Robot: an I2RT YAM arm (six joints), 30 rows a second.
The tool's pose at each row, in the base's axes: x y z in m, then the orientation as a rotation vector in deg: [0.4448, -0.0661, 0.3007, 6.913, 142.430, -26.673]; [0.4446, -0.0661, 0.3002, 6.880, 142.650, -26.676]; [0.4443, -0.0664, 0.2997, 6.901, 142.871, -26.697]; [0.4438, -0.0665, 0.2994, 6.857, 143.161, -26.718]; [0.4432, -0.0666, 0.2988, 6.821, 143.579, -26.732]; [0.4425, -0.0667, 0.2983, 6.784, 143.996, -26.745]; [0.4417, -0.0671, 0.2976, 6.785, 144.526, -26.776]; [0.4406, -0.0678, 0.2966, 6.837, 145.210, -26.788]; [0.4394, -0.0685, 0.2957, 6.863, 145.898, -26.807]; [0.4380, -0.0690, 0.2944, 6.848, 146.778, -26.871]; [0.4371, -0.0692, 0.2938, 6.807, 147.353, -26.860]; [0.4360, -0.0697, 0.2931, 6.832, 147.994, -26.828]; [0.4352, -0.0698, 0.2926, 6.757, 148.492, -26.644]
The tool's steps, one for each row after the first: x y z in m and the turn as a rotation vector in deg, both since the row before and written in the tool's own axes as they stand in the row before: [0.0005, 0.0001, 0.0003, -0.026, 0.209, -0.062]; [0.0005, -0.0002, 0.0003, -0.001, 0.221, -0.029]; [0.0006, -0.0001, 0.0000, -0.023, 0.277, -0.086]; [0.0008, 0.0000, 0.0002, -0.038, 0.402, -0.101]; [0.0009, -0.0001, 0.0000, -0.039, 0.401, -0.101]; [0.0011, -0.0003, 0.0003, -0.028, 0.519, -0.099]; [0.0015, -0.0006, 0.0005, -0.045, 0.675, -0.086]; [0.0015, -0.0006, 0.0003, -0.045, 0.675, -0.106]; [0.0019, -0.0003, 0.0005, -0.039, 0.860, -0.179]; [0.0011, -0.0002, 0.0001, -0.069, 0.551, -0.127]; [0.0013, -0.0004, 0.0002, -0.076, 0.624, -0.088]; [0.0009, -0.0001, 0.0001, -0.189, 0.452, -0.100]
